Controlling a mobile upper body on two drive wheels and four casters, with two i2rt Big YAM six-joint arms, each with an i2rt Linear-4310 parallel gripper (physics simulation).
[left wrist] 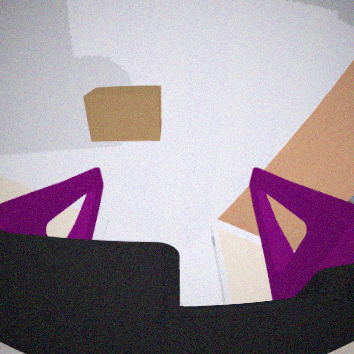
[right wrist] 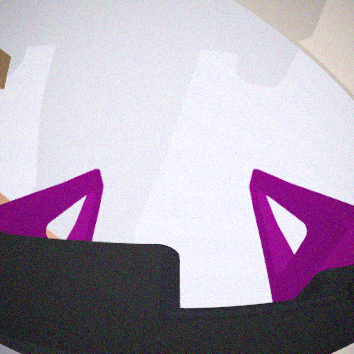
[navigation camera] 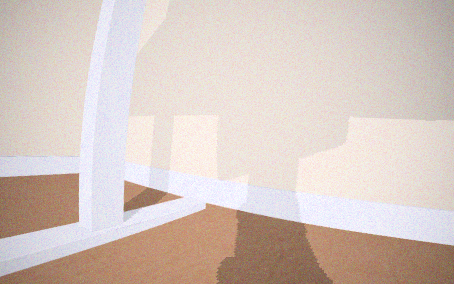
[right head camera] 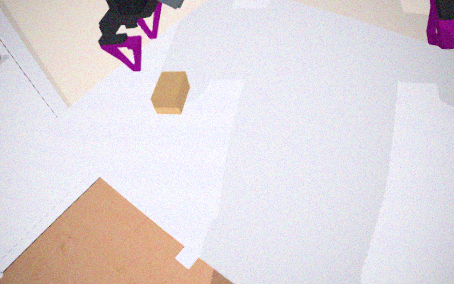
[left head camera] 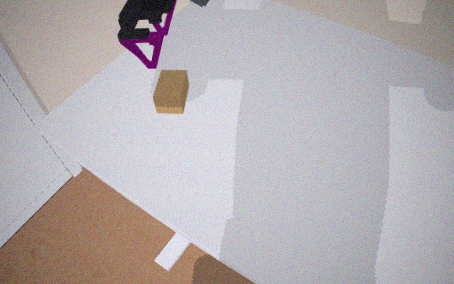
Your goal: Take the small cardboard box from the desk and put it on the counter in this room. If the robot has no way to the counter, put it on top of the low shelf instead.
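Frame: origin at the left arm's base, x back, y up, z left, level; millimetres.
Seen in the pictures: left gripper, fingertip midpoint: (left wrist: 175,175) (right head camera: 145,53) (left head camera: 158,50); right gripper, fingertip midpoint: (right wrist: 175,176).
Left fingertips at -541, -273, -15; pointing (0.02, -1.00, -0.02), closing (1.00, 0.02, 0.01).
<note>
A point is followed by its place in that frame, as x, y, z.
The small cardboard box (left head camera: 171,90) @(-582, -410, -11) (right head camera: 170,91) @(-583, -410, -15) (left wrist: 125,115) @(-600, -410, -8) lies on the white desk (left head camera: 310,150) @(-470, -460, -305) (right head camera: 300,150) @(-471, -460, -297) (left wrist: 200,60) @(-506, -460, -65) (right wrist: 125,100) @(-526, -460, -360). Its edge also shows at the left rim of the right wrist view (right wrist: 4,70) @(-604, -449, -34). My left gripper (left head camera: 158,50) @(-541, -273, -15) (right head camera: 145,53) @(-541, -273, -15) (left wrist: 175,175) @(-541, -273, -15) is open and empty, above the desk and apart from the box; in the left wrist view the box appears beyond the fingertips, toward the left finger in the picture. My right gripper (right head camera: 441,46) (right wrist: 175,176) @(-370, -117, -456) is open and empty, well away from the box. I cannot identify a counter or low shelf.
A white surface (left head camera: 30,150) @(-845, -1053, 822) (right head camera: 35,185) @(-668, -1115, 930) adjoins the desk at the picture's left. Brown floor (left head camera: 115,215) @(-709, -1409, 468) (navigation camera: 175,250) @(-751, -1410, -155) shows below. In the navigation view, a white upright post (navigation camera: 112,115) @(-759, -1156, -10) rises from a floor bar (navigation camera: 145,212), before a beige wall (navigation camera: 260,75) @(-1060, -960, -345).
</note>
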